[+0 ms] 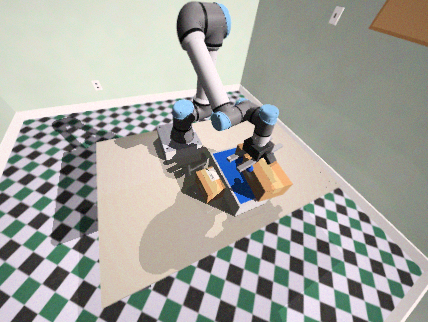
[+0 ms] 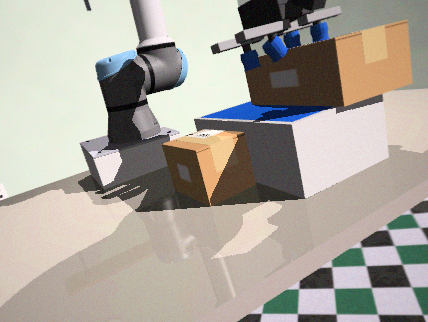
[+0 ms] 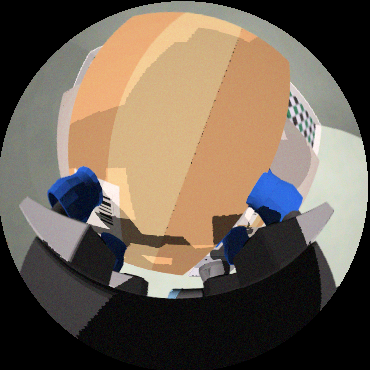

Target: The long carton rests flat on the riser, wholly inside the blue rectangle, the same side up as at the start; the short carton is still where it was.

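Places are measured from the arm's base along level axes (x ahead, y left, z up), in metres.
Pixels of known places: hand, tool point: [image 3: 174,218]; arm's base, link origin: [image 1: 182,135] [image 2: 135,135] [image 3: 213,267].
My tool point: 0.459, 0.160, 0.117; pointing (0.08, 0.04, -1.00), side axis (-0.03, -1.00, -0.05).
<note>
For each thing: its middle in the pictures, then the offset to it from my tool point, as dx, dy, dz. "spot": a spot on its surface instead. Level surfaces: height alone.
- long brown carton, body centre: [image 3: 159,156] [image 2: 314,70] [image 1: 259,168] +0.045, +0.017, -0.038
- riser, body centre: [image 2: 276,135] [image 1: 236,177] -0.020, -0.056, -0.149
- blue rectangle, surface spot: [image 2: 225,113] [image 1: 222,160] spot: -0.134, -0.082, -0.089
- short carton, body centre: [image 2: 206,163] [image 1: 209,184] -0.073, -0.212, -0.158
- beige table, surface height: dz -0.209
My suction gripper [image 1: 255,161] [image 2: 285,46] [image 3: 175,220] has its blue cups at one end of the long carton's top and holds that carton; not every cup's contact can be told. The long brown carton [image 1: 272,181] [image 2: 300,90] [image 3: 165,115] looks nearly level, low over the riser [image 1: 248,207] [image 2: 345,145], and reaches past its long side toward the dark wall. Whether its underside touches the riser is unclear. The blue rectangle [image 1: 224,158] [image 2: 225,113] shows on the near side of the carton. The short carton [image 1: 210,186] [image 2: 187,160] stands on the table beside the riser, its label up.
The arm's grey base block [image 1: 165,142] [image 2: 135,159] stands on the beige table [image 1: 125,200] [image 2: 65,240], behind the short carton. The checkered floor [image 1: 280,260] [image 2: 350,280] lies beyond the table's edges. A grey-green wall [image 1: 320,85] rises beyond the long carton's side.
</note>
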